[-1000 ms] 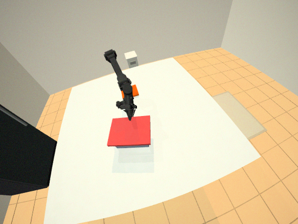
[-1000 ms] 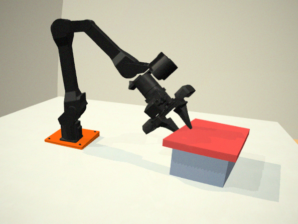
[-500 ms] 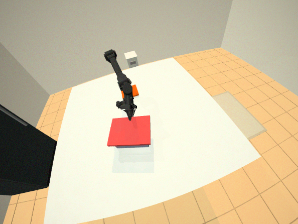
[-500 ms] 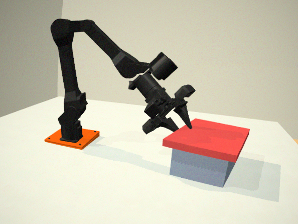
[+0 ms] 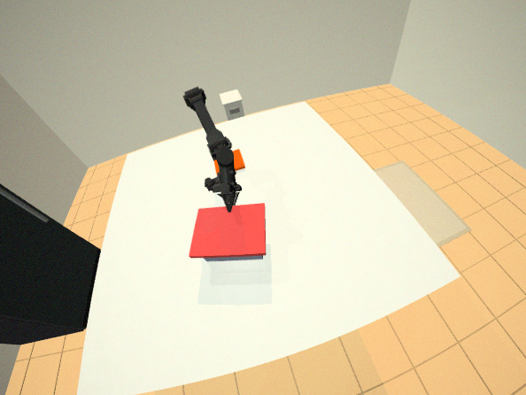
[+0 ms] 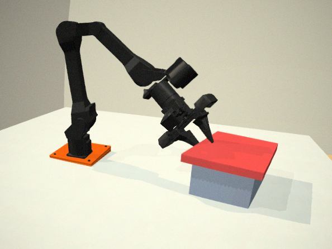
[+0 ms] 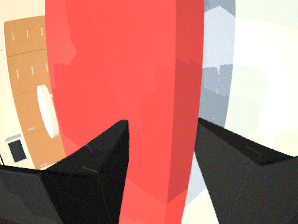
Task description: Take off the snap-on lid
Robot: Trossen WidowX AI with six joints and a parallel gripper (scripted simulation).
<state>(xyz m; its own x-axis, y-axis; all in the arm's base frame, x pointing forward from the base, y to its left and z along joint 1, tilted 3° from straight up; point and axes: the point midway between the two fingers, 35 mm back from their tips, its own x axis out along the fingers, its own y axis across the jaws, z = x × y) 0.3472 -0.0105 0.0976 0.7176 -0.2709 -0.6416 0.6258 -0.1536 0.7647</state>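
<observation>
My gripper tip is now 70 mm short of the red lid, 20 mm to the left of it and 10 mm below it. From my gripper tip the other things lie so: storage box: 70 mm ahead, 20 mm to the right, 40 mm below.
</observation>
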